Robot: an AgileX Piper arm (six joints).
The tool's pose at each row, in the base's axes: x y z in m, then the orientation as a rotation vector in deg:
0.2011, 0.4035, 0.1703, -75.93, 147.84, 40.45
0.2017, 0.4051, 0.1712, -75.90, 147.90, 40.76
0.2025, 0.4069, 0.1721, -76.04, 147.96, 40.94
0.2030, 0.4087, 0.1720, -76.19, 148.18, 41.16
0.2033, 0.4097, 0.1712, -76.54, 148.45, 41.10
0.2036, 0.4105, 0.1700, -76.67, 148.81, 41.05
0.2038, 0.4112, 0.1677, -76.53, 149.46, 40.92
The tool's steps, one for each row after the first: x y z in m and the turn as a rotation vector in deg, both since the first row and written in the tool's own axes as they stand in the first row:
-0.0018, 0.0006, -0.0001, -0.21, 0.00, 0.08
-0.0039, 0.0012, -0.0001, -0.38, 0.10, 0.06
-0.0055, 0.0016, 0.0008, -0.61, 0.32, 0.12
-0.0061, 0.0016, 0.0020, -0.71, 0.72, 0.08
-0.0065, 0.0014, 0.0034, -0.78, 1.06, 0.19
-0.0063, 0.0008, 0.0057, -0.79, 1.50, 0.56

